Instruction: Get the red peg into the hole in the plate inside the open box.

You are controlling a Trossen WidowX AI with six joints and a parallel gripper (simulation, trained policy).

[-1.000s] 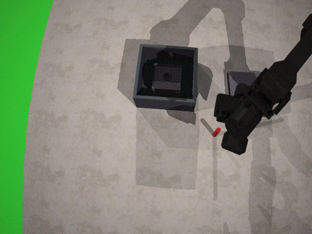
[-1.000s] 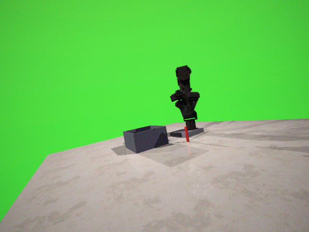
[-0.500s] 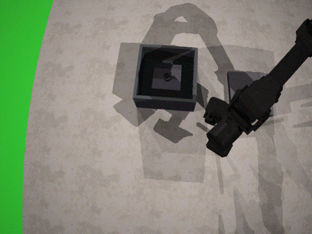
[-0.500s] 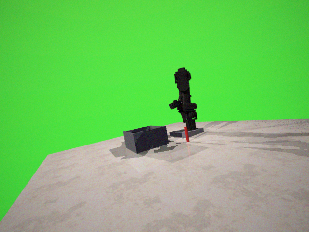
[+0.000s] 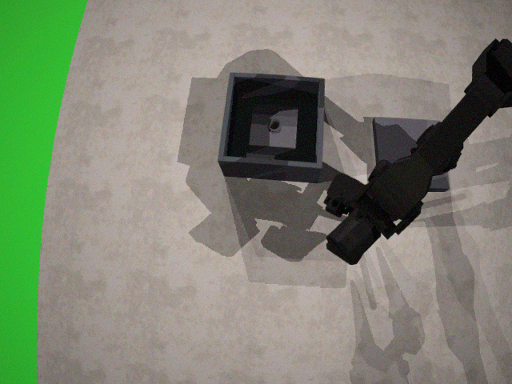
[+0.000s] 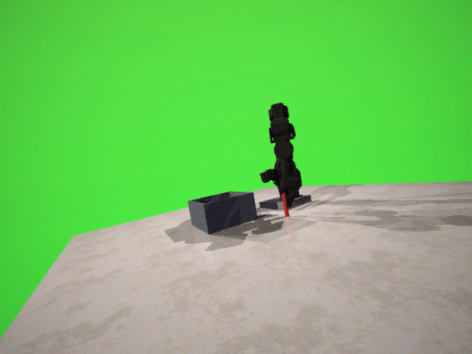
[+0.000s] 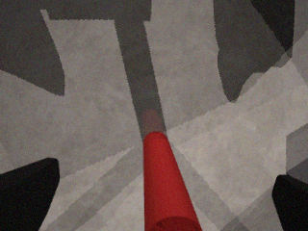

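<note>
Right now the red peg is right at my gripper tip. Also, from my gripper tip: plate 200 mm to the right, 130 mm ahead; dark box 200 mm to the right, 130 mm ahead, 10 mm below.
</note>
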